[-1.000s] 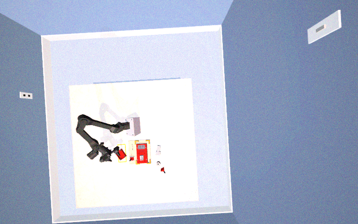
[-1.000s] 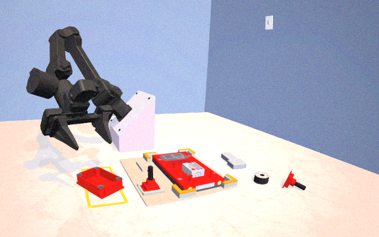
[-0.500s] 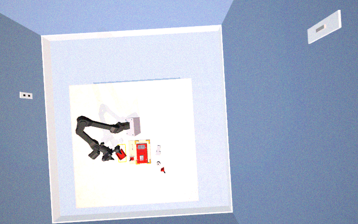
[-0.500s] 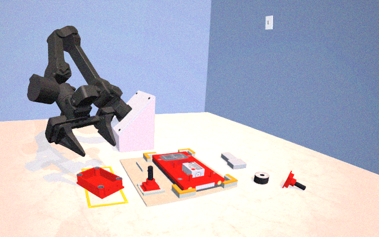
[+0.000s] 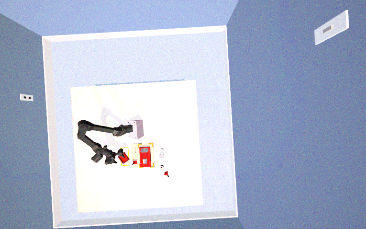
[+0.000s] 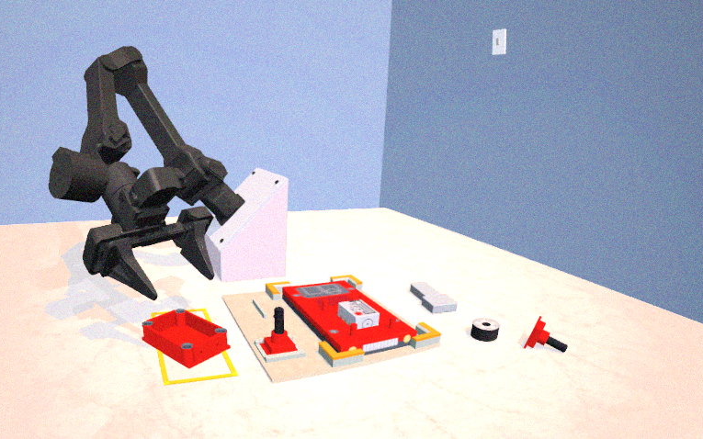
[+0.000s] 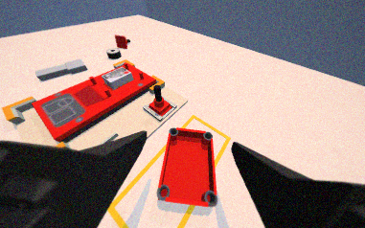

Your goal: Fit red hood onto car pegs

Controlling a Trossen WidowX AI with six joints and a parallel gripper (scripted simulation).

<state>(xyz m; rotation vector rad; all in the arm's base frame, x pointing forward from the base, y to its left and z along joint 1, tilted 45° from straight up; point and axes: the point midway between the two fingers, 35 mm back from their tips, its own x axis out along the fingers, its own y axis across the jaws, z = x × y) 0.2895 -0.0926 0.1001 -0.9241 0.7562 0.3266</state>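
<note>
Right now my gripper tip is 1 cm to the left of the red hood and 7 cm above it. From my gripper tip the other things lie so: black post (5 cm ahead, 10 cm to the left, 4 cm below); black wheel (11 cm ahead, 38 cm to the left, 7 cm below); white engine block (3 cm ahead, 22 cm to the left, 5 cm below).
</note>
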